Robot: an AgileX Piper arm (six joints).
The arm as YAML. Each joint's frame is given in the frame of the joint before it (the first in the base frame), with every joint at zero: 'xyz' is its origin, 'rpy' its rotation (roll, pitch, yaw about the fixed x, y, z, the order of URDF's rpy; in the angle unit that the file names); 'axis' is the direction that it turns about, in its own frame. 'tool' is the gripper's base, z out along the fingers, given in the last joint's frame.
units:
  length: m
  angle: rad
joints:
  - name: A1
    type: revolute
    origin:
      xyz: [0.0, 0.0, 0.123]
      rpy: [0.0, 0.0, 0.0]
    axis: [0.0, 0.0, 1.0]
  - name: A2
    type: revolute
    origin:
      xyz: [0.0, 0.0, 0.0]
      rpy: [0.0, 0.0, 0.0]
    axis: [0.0, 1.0, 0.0]
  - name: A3
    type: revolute
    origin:
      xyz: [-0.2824, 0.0, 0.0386]
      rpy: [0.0, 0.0, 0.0]
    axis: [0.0, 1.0, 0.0]
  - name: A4
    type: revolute
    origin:
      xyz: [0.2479, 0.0, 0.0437]
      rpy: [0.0, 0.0, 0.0]
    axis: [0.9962, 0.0, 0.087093]
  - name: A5
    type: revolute
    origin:
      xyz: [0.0, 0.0, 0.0]
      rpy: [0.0, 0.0, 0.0]
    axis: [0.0, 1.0, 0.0]
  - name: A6
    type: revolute
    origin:
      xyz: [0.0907, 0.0, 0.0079]
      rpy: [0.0, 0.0, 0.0]
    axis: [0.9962, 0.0, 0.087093]
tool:
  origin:
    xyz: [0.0, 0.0, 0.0]
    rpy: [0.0, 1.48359, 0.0]
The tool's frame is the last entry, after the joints.
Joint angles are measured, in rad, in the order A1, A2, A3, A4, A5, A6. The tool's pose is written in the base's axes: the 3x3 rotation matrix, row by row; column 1 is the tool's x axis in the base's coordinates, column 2 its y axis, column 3 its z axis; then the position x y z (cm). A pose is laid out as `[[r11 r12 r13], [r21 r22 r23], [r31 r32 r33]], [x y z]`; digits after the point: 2 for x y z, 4 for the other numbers.
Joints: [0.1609 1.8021 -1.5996 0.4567 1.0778 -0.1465]
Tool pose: [[-0.9216 -0.2307 0.3120], [-0.0731 0.8929 0.4442], [-0.3811 0.3866 -0.8398]], [37.77 9.71 30.55]
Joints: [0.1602 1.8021 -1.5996 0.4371 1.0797 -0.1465]
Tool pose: [[-0.9209 -0.2334 0.3122], [-0.0827 0.8997 0.4286], [-0.3809 0.3689 -0.8479]], [37.78 9.55 30.48]
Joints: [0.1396 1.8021 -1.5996 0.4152 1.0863 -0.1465]
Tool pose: [[-0.9232 -0.2185 0.3163], [-0.0769 0.9111 0.4049], [-0.3766 0.3495 -0.8579]], [37.93 8.61 30.39]
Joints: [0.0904 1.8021 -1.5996 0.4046 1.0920 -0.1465]
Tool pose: [[-0.9273 -0.1751 0.3308], [-0.0386 0.9238 0.3808], [-0.3723 0.3403 -0.8635]], [38.26 6.66 30.34]
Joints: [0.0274 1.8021 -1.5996 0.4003 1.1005 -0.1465]
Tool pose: [[-0.9308 -0.1176 0.3460], [0.0148 0.9340 0.3570], [-0.3652 0.3374 -0.8676]], [38.53 4.22 30.30]
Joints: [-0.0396 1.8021 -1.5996 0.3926 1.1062 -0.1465]
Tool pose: [[-0.9300 -0.0558 0.3633], [0.0716 0.9420 0.3279], [-0.3606 0.3310 -0.8720]], [38.67 1.58 30.26]
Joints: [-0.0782 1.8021 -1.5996 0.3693 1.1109 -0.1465]
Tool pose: [[-0.9292 -0.0216 0.3690], [0.0952 0.9506 0.2955], [-0.3571 0.3098 -0.8812]], [38.64 -0.07 30.17]
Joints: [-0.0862 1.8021 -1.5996 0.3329 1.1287 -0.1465]
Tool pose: [[-0.9362 -0.0180 0.3509], [0.0813 0.9605 0.2661], [-0.3419 0.2777 -0.8978]], [38.45 -0.62 30.02]
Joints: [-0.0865 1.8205 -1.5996 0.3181 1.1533 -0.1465]
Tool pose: [[-0.9507 -0.0154 0.3098], [0.0692 0.9631 0.2601], [-0.3023 0.2687 -0.9145]], [38.55 -0.73 29.22]
